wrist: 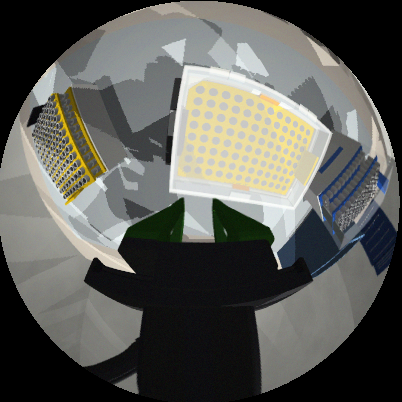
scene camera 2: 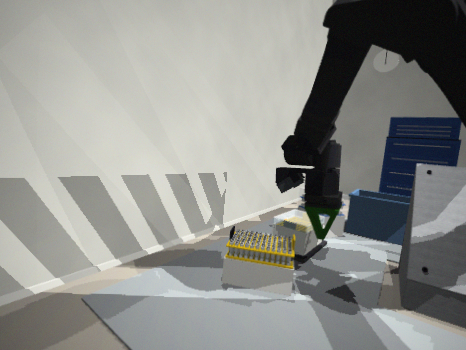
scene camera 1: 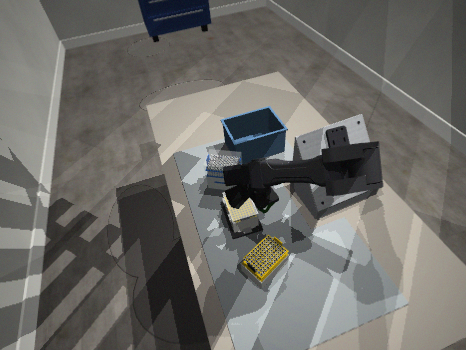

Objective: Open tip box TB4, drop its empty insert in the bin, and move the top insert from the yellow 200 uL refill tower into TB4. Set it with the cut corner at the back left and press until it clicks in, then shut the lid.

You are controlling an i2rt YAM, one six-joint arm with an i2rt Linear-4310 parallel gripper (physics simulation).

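Note:
Tip box TB4 sits in a black holder. Its yellow perforated insert shows through the clear lid, which looks shut. My gripper has green fingers partly apart with nothing between them. It points down beside one long side of the box, near the lid's edge; contact cannot be told. The yellow refill tower stands apart from the box, tips in its top insert. The blue bin stands behind.
A blue-tiered tip tower stands between the box and the bin, partly behind the arm in scene camera 1. A grey metal block is on the arm's base side. A grey mat lies under the tip holders.

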